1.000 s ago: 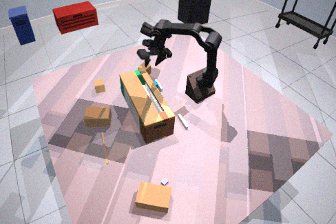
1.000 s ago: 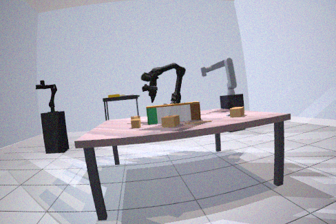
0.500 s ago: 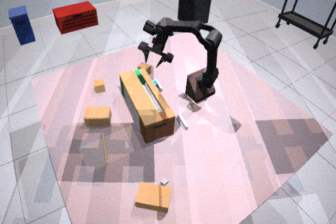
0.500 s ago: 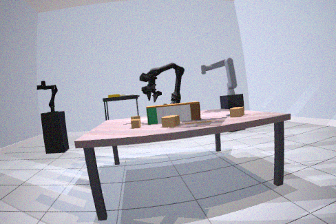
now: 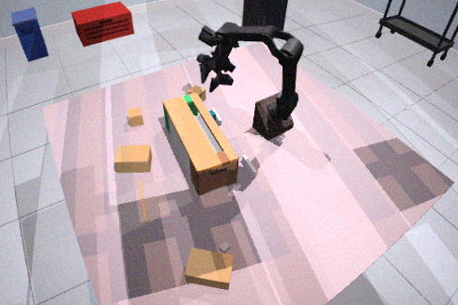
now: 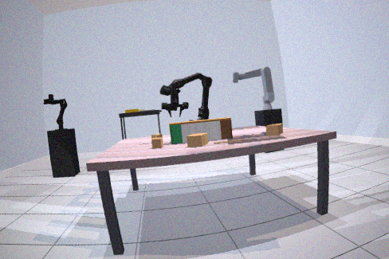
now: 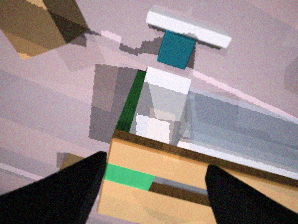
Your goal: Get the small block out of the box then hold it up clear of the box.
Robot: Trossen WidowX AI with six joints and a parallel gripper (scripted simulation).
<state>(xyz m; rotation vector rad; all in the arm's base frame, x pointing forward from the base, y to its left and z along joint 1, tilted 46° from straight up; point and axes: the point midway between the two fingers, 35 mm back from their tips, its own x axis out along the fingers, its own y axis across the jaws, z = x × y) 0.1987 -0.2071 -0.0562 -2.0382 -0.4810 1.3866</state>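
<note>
My gripper tip is now 150 mm above the cyan block, 20 mm past it and 10 mm to the right of it. From my gripper tip the other things lie so: thin stick 400 mm ahead, 230 mm to the left, 160 mm below; tiny grey cube 520 mm to the left, 270 mm ahead, 160 mm below; tan cube 140 mm to the right, 140 mm below, 40 mm behind.
</note>
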